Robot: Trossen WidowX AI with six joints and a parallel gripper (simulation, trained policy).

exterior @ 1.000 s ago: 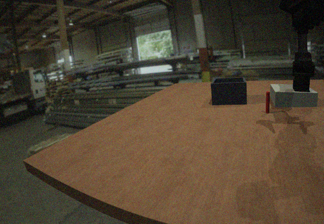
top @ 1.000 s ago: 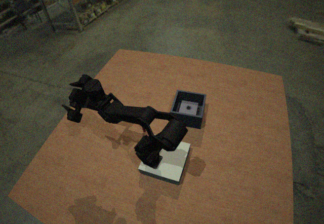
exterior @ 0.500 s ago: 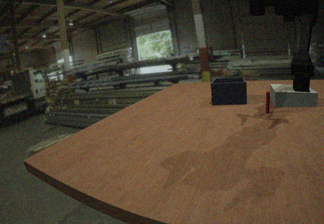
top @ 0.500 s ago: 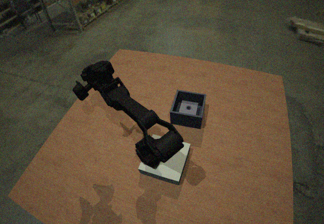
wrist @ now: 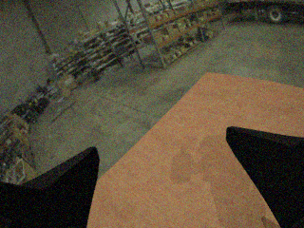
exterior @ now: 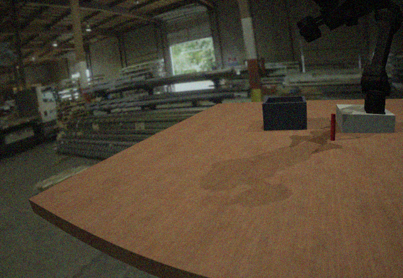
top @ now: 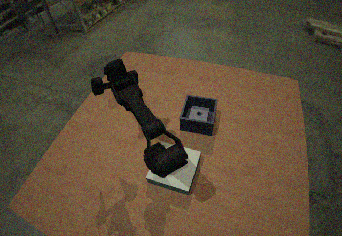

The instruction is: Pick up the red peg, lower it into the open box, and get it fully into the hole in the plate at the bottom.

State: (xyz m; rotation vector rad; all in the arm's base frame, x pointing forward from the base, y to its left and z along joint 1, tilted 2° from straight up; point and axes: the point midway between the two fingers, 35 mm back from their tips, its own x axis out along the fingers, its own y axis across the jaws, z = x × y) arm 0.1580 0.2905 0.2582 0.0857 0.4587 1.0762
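Right now the red peg is 2 cm behind my gripper tip, 18 cm to the right of it and 27 cm below it. Also, from my gripper tip: dark blue box 18 cm ahead, 34 cm to the right, 29 cm below; grey plate 18 cm ahead, 34 cm to the right, 27 cm below.
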